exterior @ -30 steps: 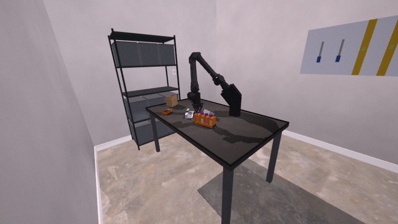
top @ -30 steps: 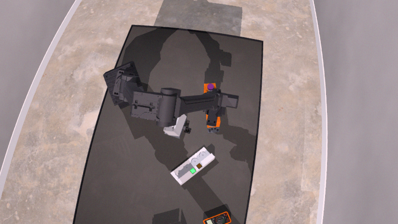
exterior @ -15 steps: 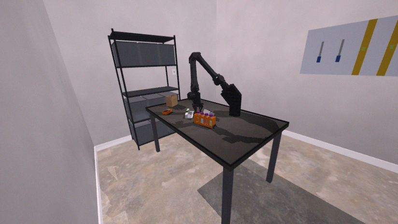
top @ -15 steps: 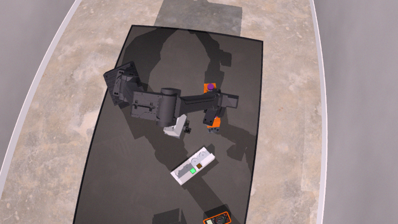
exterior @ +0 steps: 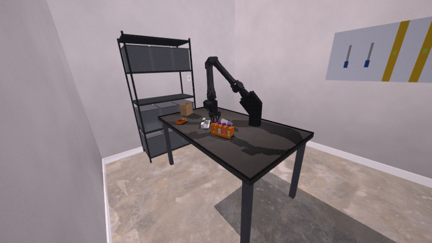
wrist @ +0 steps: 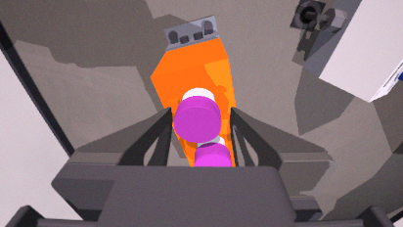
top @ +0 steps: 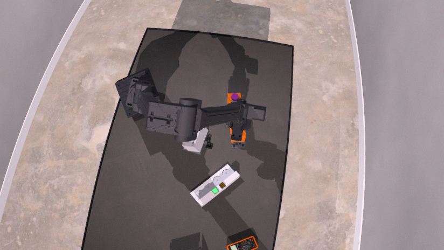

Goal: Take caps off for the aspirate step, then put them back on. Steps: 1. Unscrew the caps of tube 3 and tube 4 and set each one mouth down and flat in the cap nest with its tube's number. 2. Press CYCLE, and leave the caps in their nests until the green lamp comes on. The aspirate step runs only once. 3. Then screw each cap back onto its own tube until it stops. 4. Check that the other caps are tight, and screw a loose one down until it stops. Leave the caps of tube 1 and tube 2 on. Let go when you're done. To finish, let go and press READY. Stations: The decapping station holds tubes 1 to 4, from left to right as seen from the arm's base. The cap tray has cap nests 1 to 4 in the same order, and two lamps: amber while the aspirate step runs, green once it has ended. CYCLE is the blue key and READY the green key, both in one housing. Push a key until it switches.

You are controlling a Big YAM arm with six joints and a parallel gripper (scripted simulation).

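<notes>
Right now my hand is right at the cap. The rest, counted from my hand: green key: 22 cm behind, 5 cm to the right, 5 cm below; then blue key: 21 cm behind, 5 cm below; then key housing: 20 cm behind, 6 cm below, 3 cm to the right.
</notes>
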